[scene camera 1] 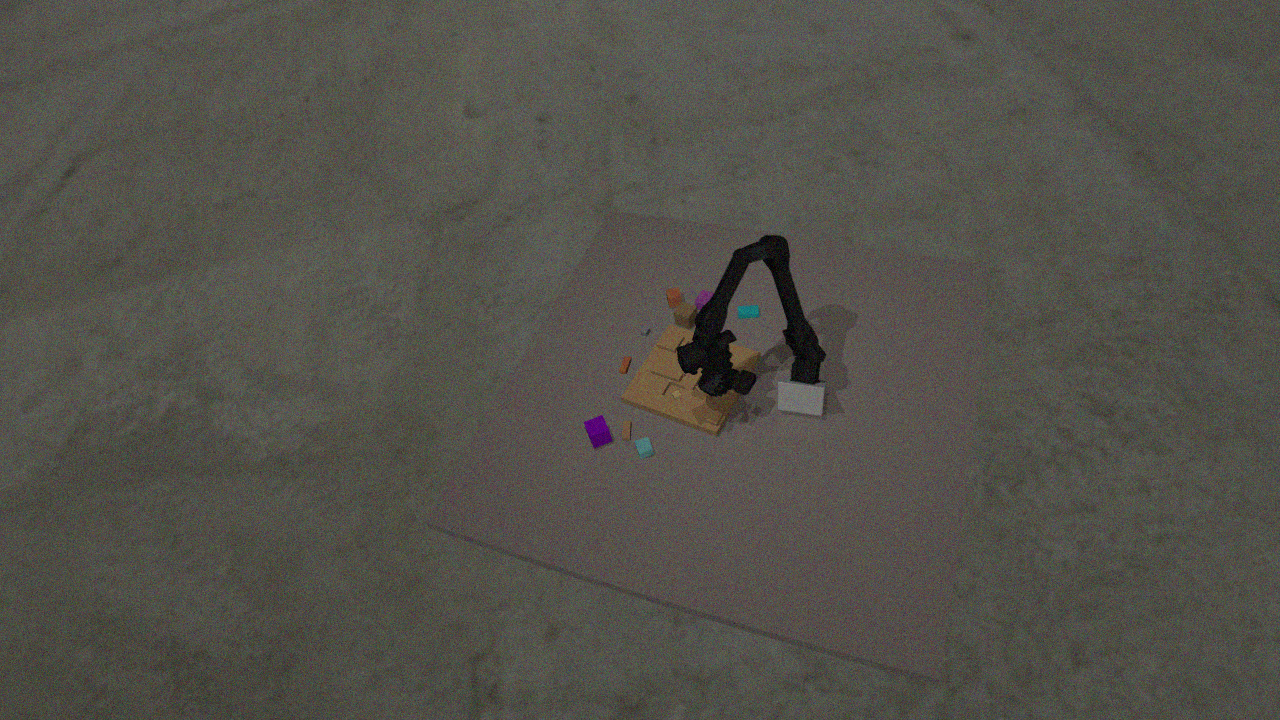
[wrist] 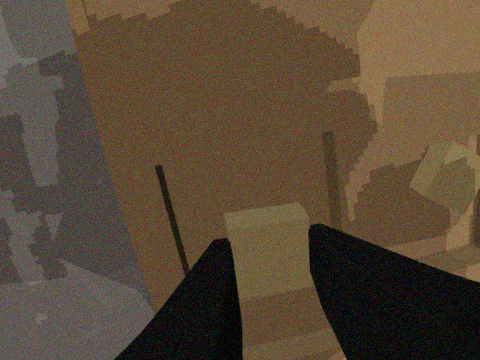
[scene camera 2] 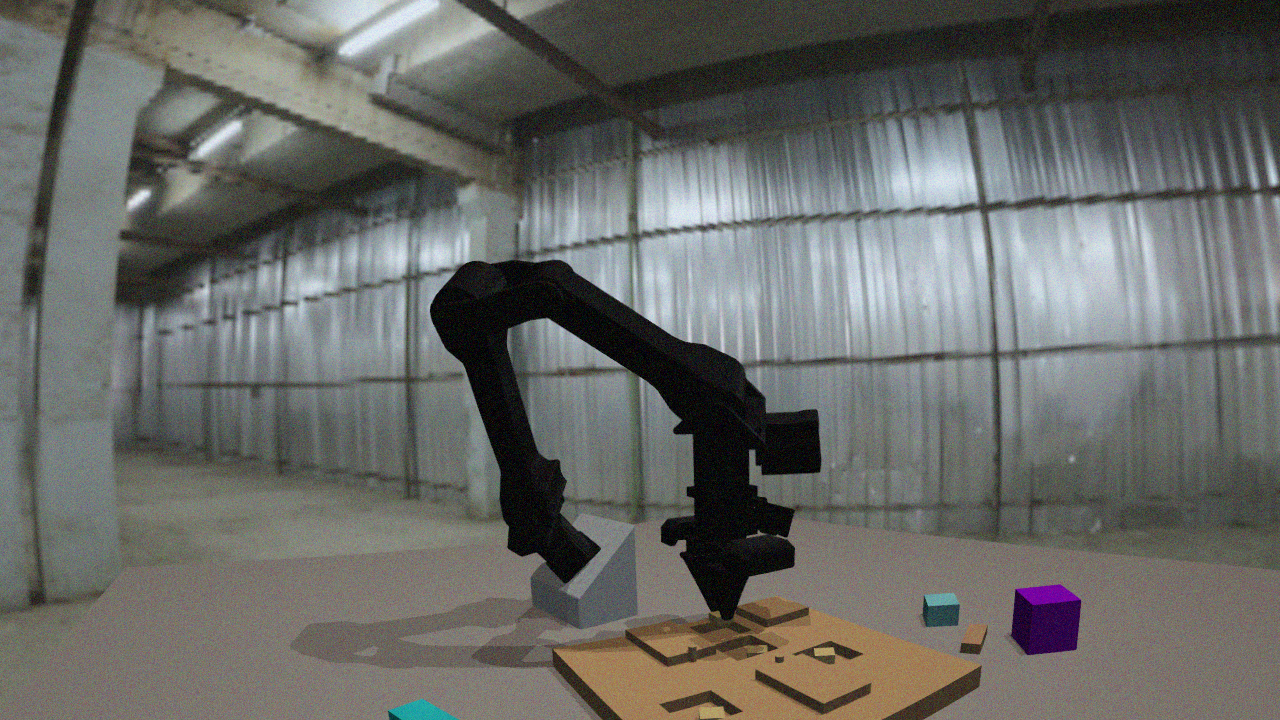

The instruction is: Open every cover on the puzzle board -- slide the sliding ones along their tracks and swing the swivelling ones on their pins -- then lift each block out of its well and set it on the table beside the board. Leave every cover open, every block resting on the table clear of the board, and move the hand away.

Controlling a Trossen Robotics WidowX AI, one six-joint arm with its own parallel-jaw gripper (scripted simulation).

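Observation:
My gripper (scene camera 2: 722, 616) (scene camera 1: 721, 391) (wrist: 268, 248), holding a small tan block (wrist: 270, 250). Tan puzzle board (scene camera 1: 650, 392) (wrist: 346, 150). Purple cube (scene camera 2: 1046, 619), out of frame in the wrist view. Light teal block (scene camera 2: 942, 609), out of frame in the wrist view.

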